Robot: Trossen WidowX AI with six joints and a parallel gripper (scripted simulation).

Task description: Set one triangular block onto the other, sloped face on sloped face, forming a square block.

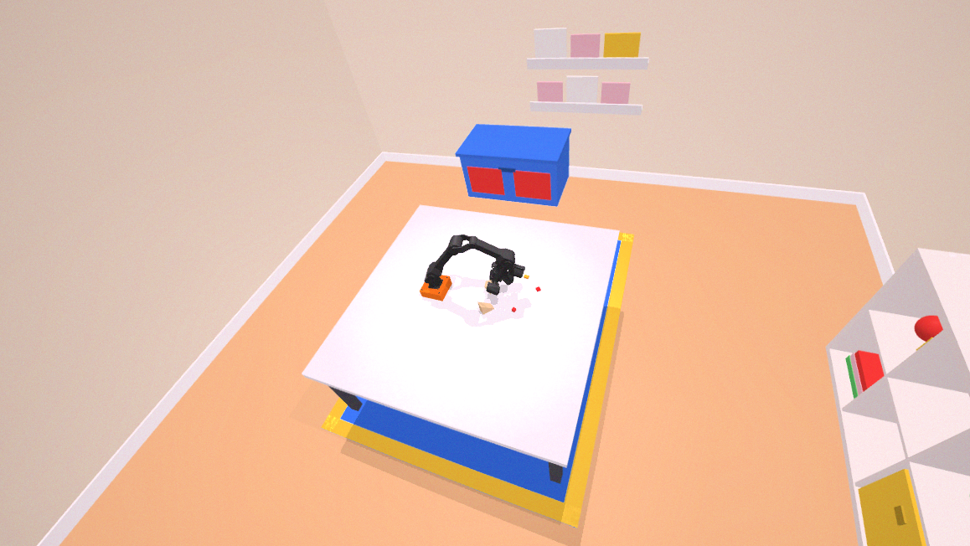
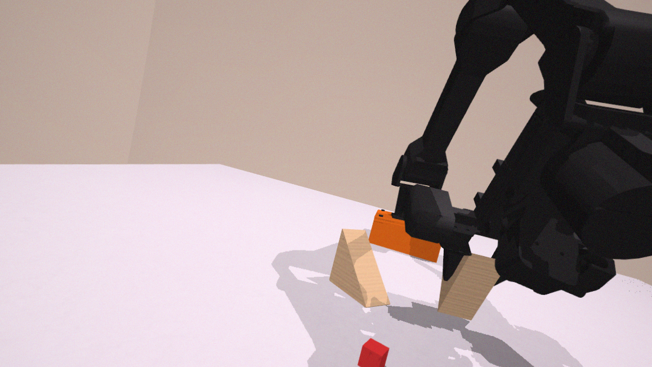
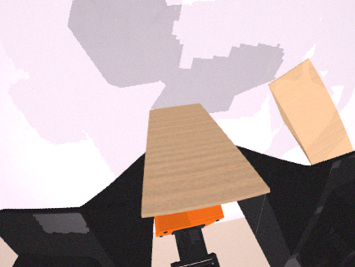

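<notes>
My gripper tip is now 15 cm short of the red cube, 9 cm to the left of it and 3 cm above it.
</notes>
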